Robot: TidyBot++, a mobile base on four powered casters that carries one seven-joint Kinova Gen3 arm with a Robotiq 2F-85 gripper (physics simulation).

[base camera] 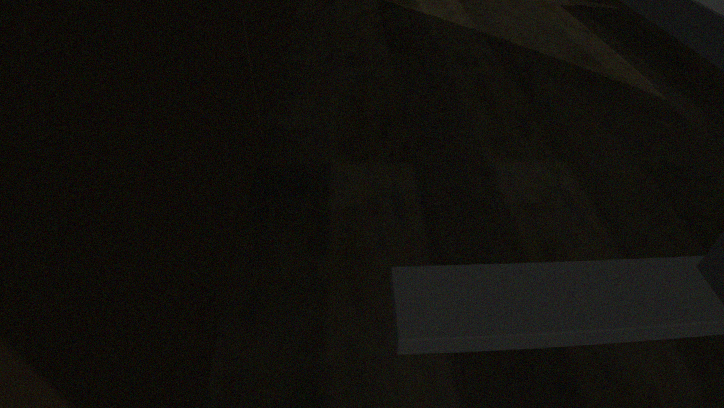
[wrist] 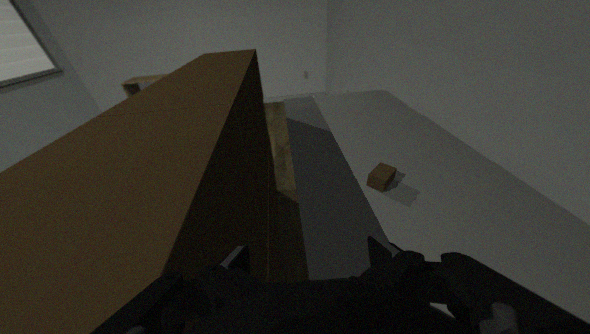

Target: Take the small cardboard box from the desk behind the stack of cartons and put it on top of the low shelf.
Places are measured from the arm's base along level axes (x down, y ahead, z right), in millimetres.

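Pixels of known places: gripper, fingertip midpoint: [wrist: 308, 254].
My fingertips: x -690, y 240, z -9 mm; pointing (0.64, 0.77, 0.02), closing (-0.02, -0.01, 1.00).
Note:
Behind a point stands the place of what it marks.
The small cardboard box [wrist: 381, 177] @[z 263, x -373, y 682 mm] sits on the light grey desk [wrist: 450, 200] @[z 461, x -323, y 606 mm], right of the middle in the wrist view, with its shadow to its right. My gripper [wrist: 308, 254] @[z -9, x -690, y 240 mm] is open and empty at the bottom of the wrist view. It is apart from the box, which shows beyond it and to the right. The tall stack of cartons [wrist: 150, 165] @[z -203, x -683, y 383 mm] fills the left of the wrist view, beside the desk. I cannot make out the low shelf for certain in either view.
A grey foot bar [base camera: 547, 304] lies low on the dark floor [base camera: 151, 202] in the base camera view. A strip of floor [wrist: 279, 145] @[z -201, x 396, y 2266 mm] shows between the cartons and the desk. A wall [wrist: 450, 60] @[z 739, x -603, y 1210 mm] stands behind the desk. A wooden piece [wrist: 145, 79] @[z -2078, x -213, y 3363 mm] shows behind the cartons, and a window [wrist: 25, 45] @[z -3151, x -737, y 3141 mm] is at upper left.

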